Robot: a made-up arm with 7 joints. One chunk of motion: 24 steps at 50 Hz.
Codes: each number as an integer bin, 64 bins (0 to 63) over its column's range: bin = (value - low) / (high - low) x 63, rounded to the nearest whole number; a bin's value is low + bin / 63 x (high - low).
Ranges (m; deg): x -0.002..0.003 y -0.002..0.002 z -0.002..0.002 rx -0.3..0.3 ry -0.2..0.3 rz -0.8..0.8
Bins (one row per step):
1: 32 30 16 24 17 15
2: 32 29 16 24 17 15
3: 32 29 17 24 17 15
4: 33 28 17 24 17 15
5: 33 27 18 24 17 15
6: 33 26 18 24 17 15
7: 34 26 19 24 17 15
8: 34 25 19 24 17 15
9: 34 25 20 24 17 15
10: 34 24 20 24 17 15
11: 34 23 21 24 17 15
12: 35 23 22 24 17 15
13: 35 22 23 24 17 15
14: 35 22 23 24 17 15
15: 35 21 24 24 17 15
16: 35 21 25 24 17 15
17: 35 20 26 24 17 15
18: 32 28 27 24 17 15
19: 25 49 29 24 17 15
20: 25 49 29 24 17 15
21: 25 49 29 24 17 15
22: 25 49 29 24 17 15
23: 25 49 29 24 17 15
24: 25 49 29 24 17 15
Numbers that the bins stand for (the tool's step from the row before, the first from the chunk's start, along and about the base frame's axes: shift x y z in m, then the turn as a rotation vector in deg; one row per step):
1: 0.00054 -0.00010 -0.00098 -0.071 -0.065 -0.419
2: 0.00054 -0.00016 -0.00098 -0.071 -0.065 -0.419
3: 0.00054 -0.00016 -0.00092 -0.071 -0.065 -0.419
4: 0.00062 -0.00022 -0.00092 -0.071 -0.065 -0.419
5: 0.00062 -0.00029 -0.00086 -0.071 -0.065 -0.419
6: 0.00062 -0.00035 -0.00086 -0.071 -0.065 -0.419
7: 0.00070 -0.00035 -0.00079 -0.071 -0.065 -0.419
8: 0.00070 -0.00041 -0.00079 -0.071 -0.065 -0.419
9: 0.00070 -0.00041 -0.00073 -0.071 -0.065 -0.419
10: 0.00070 -0.00048 -0.00073 -0.071 -0.065 -0.419
11: 0.00070 -0.00054 -0.00067 -0.071 -0.065 -0.419
12: 0.00078 -0.00054 -0.00060 -0.071 -0.065 -0.419
13: 0.00078 -0.00060 -0.00054 -0.071 -0.065 -0.419
14: 0.00078 -0.00060 -0.00054 -0.071 -0.065 -0.419
15: 0.00078 -0.00067 -0.00048 -0.071 -0.065 -0.419
16: 0.00078 -0.00067 -0.00041 -0.071 -0.065 -0.419
17: 0.00078 -0.00073 -0.00035 -0.071 -0.065 -0.419
18: 0.00054 -0.00022 -0.00029 -0.071 -0.065 -0.419
19: -0.00002 0.00111 -0.00016 -0.071 -0.065 -0.419
20: -0.00002 0.00111 -0.00016 -0.071 -0.065 -0.419
21: -0.00002 0.00111 -0.00016 -0.071 -0.065 -0.419
22: -0.00002 0.00111 -0.00016 -0.071 -0.065 -0.419
23: -0.00002 0.00111 -0.00016 -0.071 -0.065 -0.419
24: -0.00002 0.00111 -0.00016 -0.071 -0.065 -0.419

